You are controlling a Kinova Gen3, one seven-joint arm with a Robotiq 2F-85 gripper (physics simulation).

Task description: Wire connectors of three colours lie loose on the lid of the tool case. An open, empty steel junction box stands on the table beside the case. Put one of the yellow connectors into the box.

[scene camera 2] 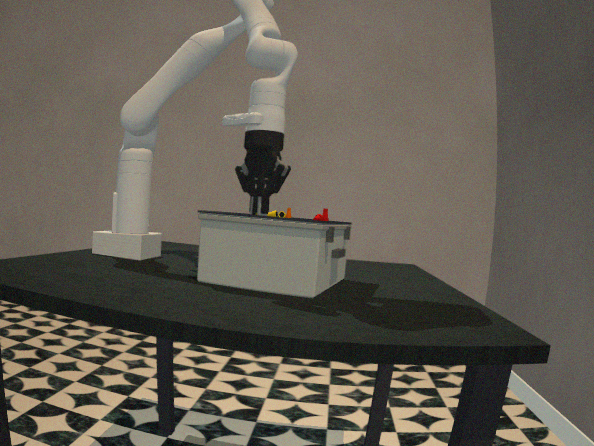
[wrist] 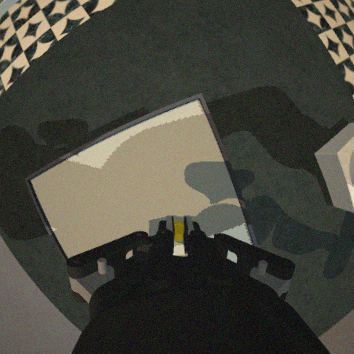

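Seen in the pictures: gripper, between the fingertips: point(wrist: 177, 224); arm's base, origin of its link: point(scene camera 2: 131, 232).
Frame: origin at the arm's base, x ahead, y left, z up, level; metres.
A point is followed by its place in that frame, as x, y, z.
My gripper point(scene camera 2: 259, 207) {0.303, -0.212, 0.065} point(wrist: 177, 224) {0.303, -0.212, 0.065} points down at the lid of the pale tool case point(scene camera 2: 260, 255) {0.306, -0.333, 0.004} point(wrist: 125, 170) {0.300, -0.289, 0.065}, its fingertips at lid height. It is shut on a yellow connector point(wrist: 179, 233) {0.301, -0.212, 0.089}, which shows between the fingertips in the wrist view; the fingers hide it in the scene view. Another yellow connector point(scene camera 2: 273, 214) {0.332, -0.188, 0.072} lies on the lid just right of the fingers in the scene view. An orange connector point(scene camera 2: 289, 213) {0.361, -0.200, 0.077} stands beside it. Farther right are an upright red connector point(scene camera 2: 325, 215) {0.436, -0.168, 0.079} and a second red piece point(scene camera 2: 317, 218) {0.430, -0.113, 0.071}. The steel junction box cannot be made out in either view.
The case stands on a dark table point(scene camera 2: 150, 295) {0.145, -0.469, -0.056} point(wrist: 165, 55) {0.136, -0.408, -0.056}. The arm's white base block point(scene camera 2: 120, 245) {-0.011, -0.064, -0.028} stands at the left in the scene view. A pale block point(wrist: 332, 165) {0.049, -0.048, -0.019} shows at the right edge of the wrist view. Latches point(scene camera 2: 338, 253) {0.448, -0.270, 0.012} stick out from the case's right end.
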